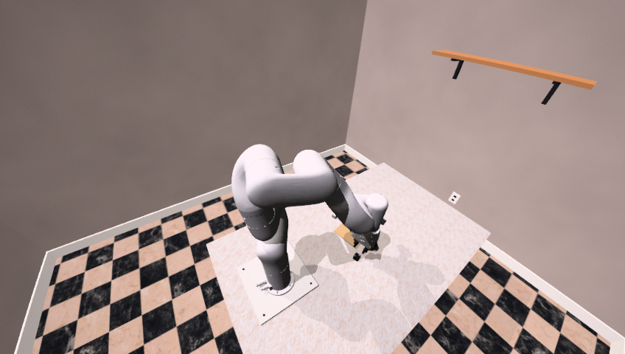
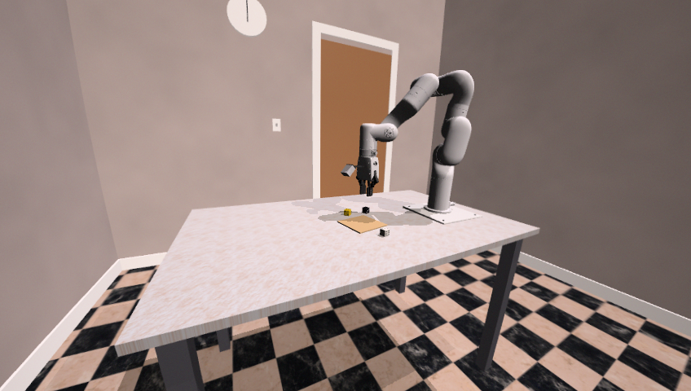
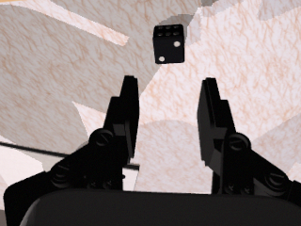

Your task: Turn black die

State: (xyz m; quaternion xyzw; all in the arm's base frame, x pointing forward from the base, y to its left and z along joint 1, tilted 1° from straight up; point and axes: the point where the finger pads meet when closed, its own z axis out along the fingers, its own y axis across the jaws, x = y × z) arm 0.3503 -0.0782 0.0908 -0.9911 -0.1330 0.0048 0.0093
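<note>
The black die lies 9 cm below my hand. From my hand the other things lie so: white die (25 cm to the left, 9 cm below, 5 cm ahead); tan mat (12 cm to the left, 10 cm below, 7 cm ahead); yellow die (9 cm below, 9 cm ahead).
</note>
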